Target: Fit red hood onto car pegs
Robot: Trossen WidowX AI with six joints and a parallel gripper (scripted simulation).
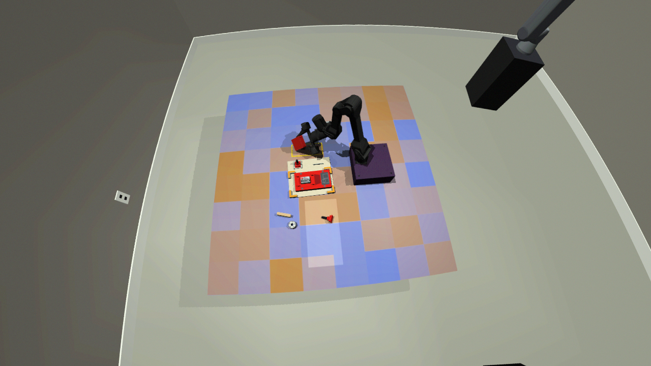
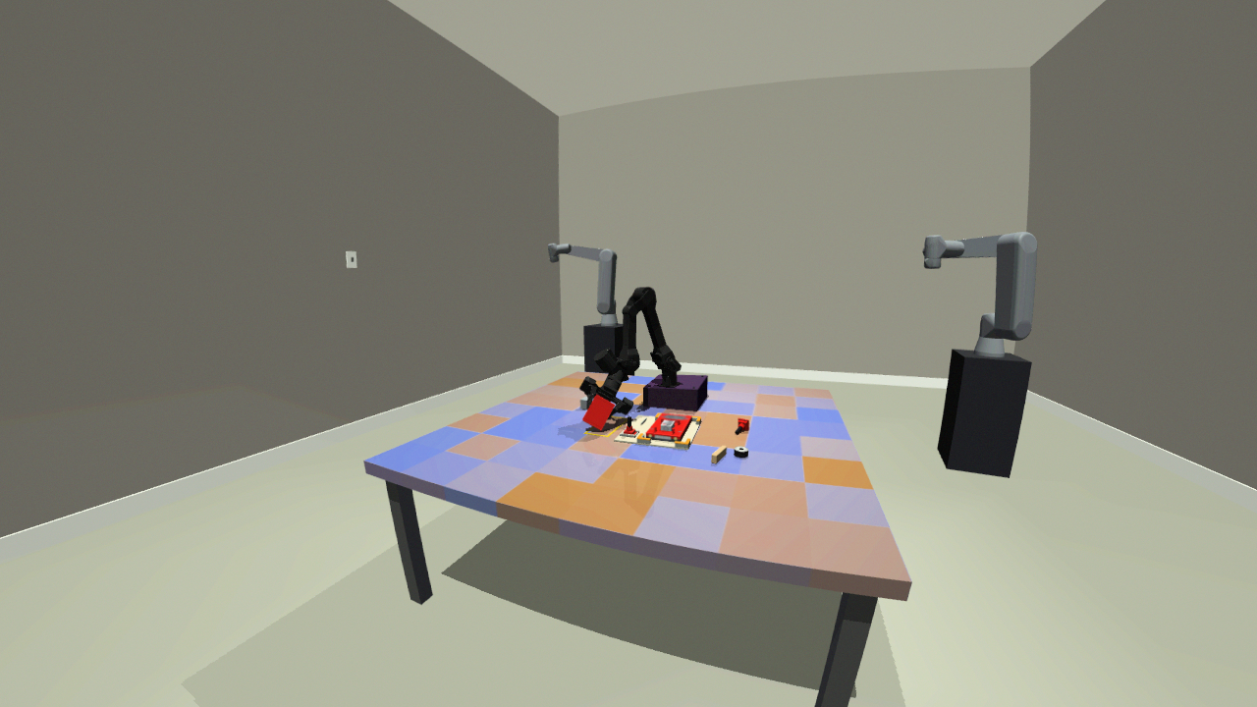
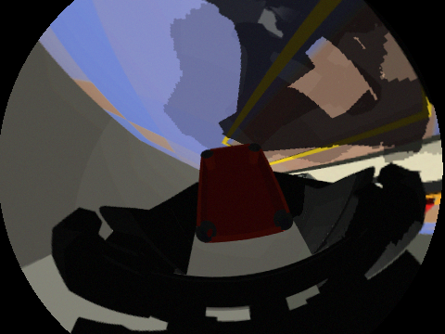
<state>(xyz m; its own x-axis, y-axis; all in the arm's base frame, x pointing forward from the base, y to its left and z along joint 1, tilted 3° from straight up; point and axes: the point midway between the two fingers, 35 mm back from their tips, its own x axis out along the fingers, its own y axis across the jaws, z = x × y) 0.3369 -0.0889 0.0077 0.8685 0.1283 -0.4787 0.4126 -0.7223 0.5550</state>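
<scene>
Right now my gripper tip is 1 cm below the red hood. From my gripper tip the other things lie so: wooden block 2 cm ahead, 42 cm to the left, 4 cm below; grey engine block 7 cm behind, 22 cm to the left, 3 cm below; cream jig 9 cm behind, 20 cm to the left, 4 cm below.
</scene>
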